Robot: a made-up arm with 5 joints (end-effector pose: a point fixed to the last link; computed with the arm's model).
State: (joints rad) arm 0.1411 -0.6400 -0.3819 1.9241 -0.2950
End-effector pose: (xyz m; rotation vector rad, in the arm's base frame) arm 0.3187 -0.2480 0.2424 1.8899 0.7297 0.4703
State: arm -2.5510 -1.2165 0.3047 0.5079 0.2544
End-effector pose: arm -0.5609 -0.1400 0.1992 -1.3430 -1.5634 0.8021
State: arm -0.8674 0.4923 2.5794 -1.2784 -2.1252
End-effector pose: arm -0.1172 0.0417 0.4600 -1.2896 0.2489 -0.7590
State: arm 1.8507 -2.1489 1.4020 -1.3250 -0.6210
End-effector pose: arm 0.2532 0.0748 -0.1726 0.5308 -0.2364 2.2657
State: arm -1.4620 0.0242 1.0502 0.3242 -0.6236
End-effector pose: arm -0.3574 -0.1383 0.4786 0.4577 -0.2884 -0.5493
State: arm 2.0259 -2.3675 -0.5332 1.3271 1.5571
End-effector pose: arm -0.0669 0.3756 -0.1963 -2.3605 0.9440 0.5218
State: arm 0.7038 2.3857 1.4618 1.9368 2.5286
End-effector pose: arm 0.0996 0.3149 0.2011 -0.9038 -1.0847 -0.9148
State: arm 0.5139 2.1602 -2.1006 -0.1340 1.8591
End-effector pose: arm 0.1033 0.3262 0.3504 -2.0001 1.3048 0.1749
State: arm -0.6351 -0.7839 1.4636 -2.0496 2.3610
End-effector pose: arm 0.1588 0.0523 0.4272 0.8184 -2.1996 -0.7941
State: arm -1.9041 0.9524 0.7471 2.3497 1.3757
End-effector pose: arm -0.0574 0.0537 0.1597 -1.2386 1.9891 -0.6078
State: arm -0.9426 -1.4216 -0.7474 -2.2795 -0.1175
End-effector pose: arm 0.1213 0.0001 0.4479 -1.2559 -2.4696 -0.7296
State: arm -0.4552 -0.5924 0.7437 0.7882 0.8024
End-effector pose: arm 0.2216 -0.2830 0.5711 0.6020 0.2567 1.1217
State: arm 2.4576 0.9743 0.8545 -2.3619 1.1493
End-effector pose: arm -0.0041 0.0490 -0.1305 -0.6713 -1.2789 -0.8938
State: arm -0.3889 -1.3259 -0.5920 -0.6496 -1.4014
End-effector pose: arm 0.1372 0.0100 0.4385 0.4870 -1.1155 -0.1806
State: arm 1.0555 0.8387 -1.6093 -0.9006 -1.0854
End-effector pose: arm 0.1872 0.0004 0.0669 -1.3429 -1.3432 -1.2150
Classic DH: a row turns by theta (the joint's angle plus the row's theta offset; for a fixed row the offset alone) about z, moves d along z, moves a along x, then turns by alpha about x. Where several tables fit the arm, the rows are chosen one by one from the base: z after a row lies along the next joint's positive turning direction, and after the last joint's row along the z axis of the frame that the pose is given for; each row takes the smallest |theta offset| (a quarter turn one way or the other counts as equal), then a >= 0, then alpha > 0; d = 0 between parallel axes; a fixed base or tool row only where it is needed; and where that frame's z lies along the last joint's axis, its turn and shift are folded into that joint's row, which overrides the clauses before.
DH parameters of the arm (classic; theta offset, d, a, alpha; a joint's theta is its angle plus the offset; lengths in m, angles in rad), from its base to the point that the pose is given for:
base (fixed): 0 0.186 0 -1.5708
joint 1: 0 0.056 0.204 -1.5708
joint 2: 0 -0.207 0.022 1.5708
joint 3: 1.5708 -0.195 0.01 1.5708
joint 4: -1.5708 -0.011 0.012 1.5708
joint 5: -1.3413 0 0.1407 0
tool (fixed): 2.9121 0.119 0 0

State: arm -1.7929 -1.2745 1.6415 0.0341 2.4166
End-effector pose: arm -0.1961 0.0896 0.6593 -0.6730 1.3238 1.8702
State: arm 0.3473 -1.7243 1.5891 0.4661 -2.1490
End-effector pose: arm 0.3551 0.2472 0.2352 -1.7074 0.0304 -0.4065
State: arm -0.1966 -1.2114 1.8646 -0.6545 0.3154
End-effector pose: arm 0.3828 0.1674 0.5613 -1.4859 1.5413 1.4015
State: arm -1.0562 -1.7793 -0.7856 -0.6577 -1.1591
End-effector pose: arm -0.0084 0.0049 0.4874 0.4902 -1.6960 0.6888
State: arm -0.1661 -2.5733 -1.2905 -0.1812 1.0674
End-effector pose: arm 0.4375 0.2599 0.4589 -0.8193 1.3335 -2.2882
